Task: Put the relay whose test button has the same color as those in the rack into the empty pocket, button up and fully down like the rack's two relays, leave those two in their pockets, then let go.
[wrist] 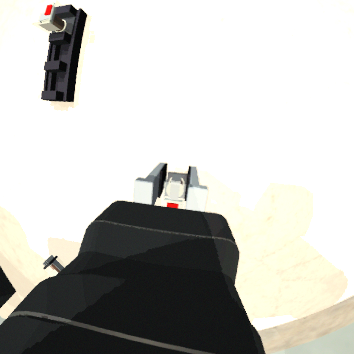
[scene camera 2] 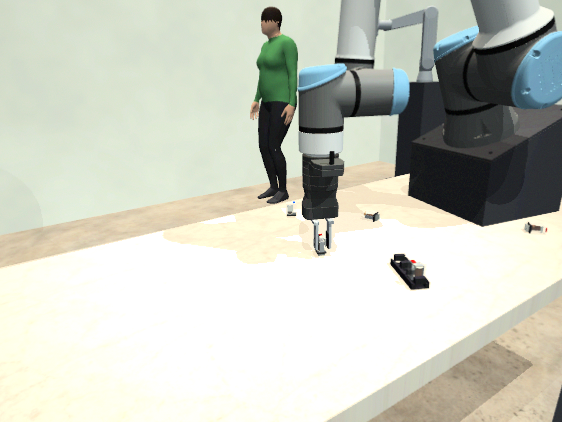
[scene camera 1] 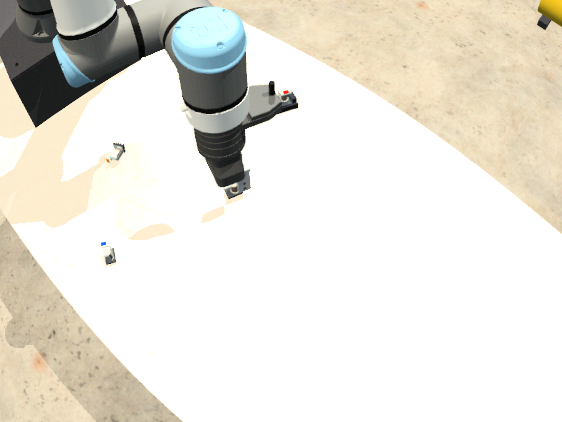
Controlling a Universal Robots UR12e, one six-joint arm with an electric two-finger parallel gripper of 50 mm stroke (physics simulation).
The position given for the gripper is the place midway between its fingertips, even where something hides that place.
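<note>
There's a red-button relay [wrist: 174,183] here, along with a black rack [wrist: 61,63]. The gripper [scene camera 1: 240,183] is in the scene too, and you'd also find the gripper in the wrist view [wrist: 176,174] and in scene camera 2 [scene camera 2: 322,247].
</note>
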